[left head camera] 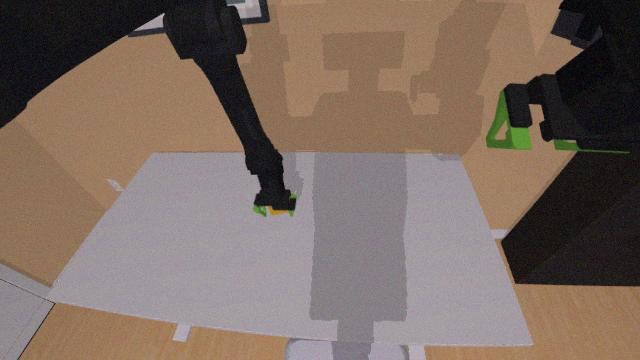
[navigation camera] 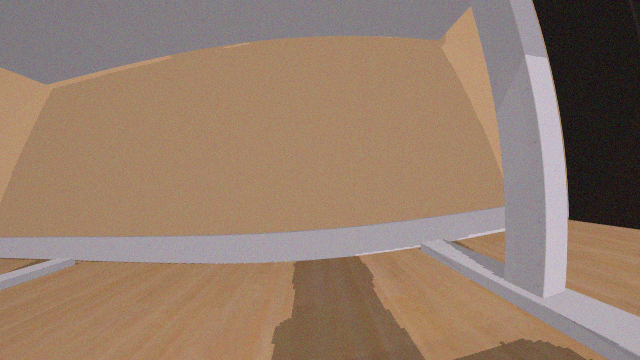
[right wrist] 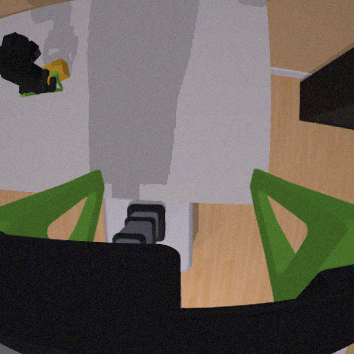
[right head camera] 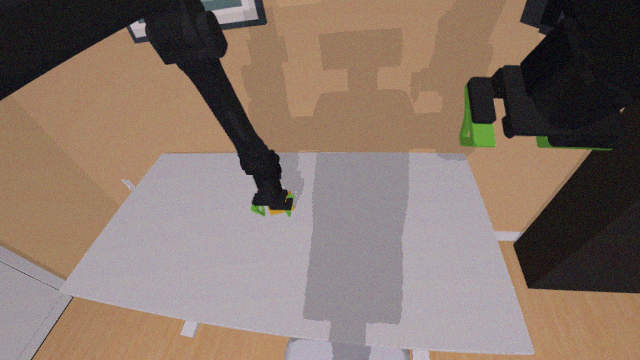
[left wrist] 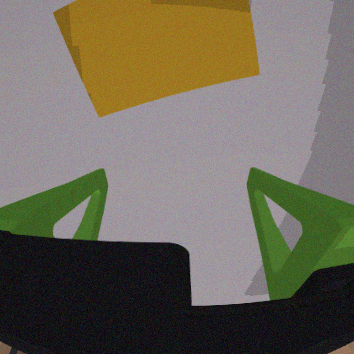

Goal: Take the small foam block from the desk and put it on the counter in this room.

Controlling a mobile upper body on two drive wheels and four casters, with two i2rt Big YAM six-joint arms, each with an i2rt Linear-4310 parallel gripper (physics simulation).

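Frame: origin at the left arm's base, x up, y right, z ahead, level; millimetres.
Seen in the pictures: left gripper, between the fingertips: [left head camera: 278,215] [right wrist: 50,90] [right head camera: 277,215] [left wrist: 176,176]; right gripper, between the fingertips: [left head camera: 522,143] [right wrist: 176,177] [right head camera: 499,141].
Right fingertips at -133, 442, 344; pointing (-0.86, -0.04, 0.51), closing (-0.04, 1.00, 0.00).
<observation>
Offsets run from my right fingertips to a thing's top centre, as dx, dy, dz. "*": to the spot under its first point. Level surfaces: height alone.
The foam block @(-511, -459, +327) [left head camera: 278,211] [right head camera: 277,212] [left wrist: 165,55] [right wrist: 59,69] is orange-yellow and lies on the pale desk @(dx -556) [left head camera: 200,270] [right head camera: 200,270] [right wrist: 225,125]. My left gripper [left head camera: 275,207] [right head camera: 272,207] [left wrist: 176,176] [right wrist: 50,90] is open and hangs close over the block, partly hiding it in the head views. In the left wrist view the block lies beyond the fingertips, toward the top of the picture, with its top part cut off. My right gripper [right wrist: 176,177] is open and empty, high at the right of the head views. I cannot tell that any surface in view is the counter.
A tall black cabinet [left head camera: 575,225] [right head camera: 585,230] [right wrist: 330,95] stands right of the desk. A white surface [left head camera: 20,310] [right head camera: 25,300] shows at the lower left of the head views. In the navigation camera, a desk leg @(* -1051, +126, +237) [navigation camera: 525,165] and crossbar [navigation camera: 250,247] stand close ahead.
</observation>
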